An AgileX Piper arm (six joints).
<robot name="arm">
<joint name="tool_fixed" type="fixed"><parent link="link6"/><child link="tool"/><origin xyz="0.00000 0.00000 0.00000" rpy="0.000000 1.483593 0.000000"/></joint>
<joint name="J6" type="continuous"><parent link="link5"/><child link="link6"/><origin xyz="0.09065 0.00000 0.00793" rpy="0.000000 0.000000 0.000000"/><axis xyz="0.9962 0 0.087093"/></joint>
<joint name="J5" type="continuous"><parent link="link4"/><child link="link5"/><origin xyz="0.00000 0.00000 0.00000" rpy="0.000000 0.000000 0.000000"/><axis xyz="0 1 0"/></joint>
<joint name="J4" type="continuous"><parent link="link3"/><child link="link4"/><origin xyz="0.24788 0.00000 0.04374" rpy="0.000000 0.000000 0.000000"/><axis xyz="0.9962 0 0.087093"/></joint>
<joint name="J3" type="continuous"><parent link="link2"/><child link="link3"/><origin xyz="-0.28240 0.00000 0.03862" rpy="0.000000 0.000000 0.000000"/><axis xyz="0 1 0"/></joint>
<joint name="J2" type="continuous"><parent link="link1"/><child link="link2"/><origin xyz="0.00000 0.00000 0.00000" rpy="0.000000 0.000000 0.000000"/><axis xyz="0 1 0"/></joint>
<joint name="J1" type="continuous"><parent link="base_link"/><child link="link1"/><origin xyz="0.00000 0.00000 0.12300" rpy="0.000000 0.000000 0.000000"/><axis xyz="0 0 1"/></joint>
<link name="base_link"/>
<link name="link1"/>
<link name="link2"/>
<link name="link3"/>
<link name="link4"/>
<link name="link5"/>
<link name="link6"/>
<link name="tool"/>
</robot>
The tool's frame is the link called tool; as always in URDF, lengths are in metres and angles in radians. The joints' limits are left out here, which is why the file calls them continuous.
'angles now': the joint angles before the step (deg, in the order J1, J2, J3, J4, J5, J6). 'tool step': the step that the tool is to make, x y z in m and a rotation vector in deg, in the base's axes. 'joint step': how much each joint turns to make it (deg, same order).
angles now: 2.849, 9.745, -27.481, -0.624, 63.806, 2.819
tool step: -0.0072, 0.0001, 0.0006, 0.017, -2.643, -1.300
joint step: -2.103, -2.800, -0.003, 0.641, 0.157, -0.847
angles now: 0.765, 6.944, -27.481, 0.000, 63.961, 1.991
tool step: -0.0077, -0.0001, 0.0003, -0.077, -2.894, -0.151
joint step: -0.252, -3.016, -0.001, 0.016, 0.124, -0.155
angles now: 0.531, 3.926, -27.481, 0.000, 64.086, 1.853
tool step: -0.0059, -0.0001, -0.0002, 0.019, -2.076, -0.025
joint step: 0.009, -2.277, 0.002, -0.032, 0.199, 0.033
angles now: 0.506, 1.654, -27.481, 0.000, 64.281, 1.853
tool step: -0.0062, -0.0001, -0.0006, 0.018, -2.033, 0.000
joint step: 0.031, -2.358, -0.004, -0.029, 0.329, 0.028
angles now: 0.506, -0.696, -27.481, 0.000, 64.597, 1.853
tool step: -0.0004, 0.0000, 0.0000, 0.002, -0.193, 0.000
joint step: -0.002, -0.170, 0.003, 0.002, -0.025, -0.002
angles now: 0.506, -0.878, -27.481, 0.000, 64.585, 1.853
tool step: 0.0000, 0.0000, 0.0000, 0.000, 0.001, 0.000
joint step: 0.000, 0.000, 0.000, 0.000, 0.001, 0.000
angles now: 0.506, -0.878, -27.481, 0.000, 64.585, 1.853
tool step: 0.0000, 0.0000, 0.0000, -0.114, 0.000, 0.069
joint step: 0.000, 0.000, 0.000, 0.000, 0.001, -0.133
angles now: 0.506, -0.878, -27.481, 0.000, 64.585, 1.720
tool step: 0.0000, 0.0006, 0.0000, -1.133, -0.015, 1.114
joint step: -0.013, 0.001, 0.001, 0.417, -0.002, -1.732
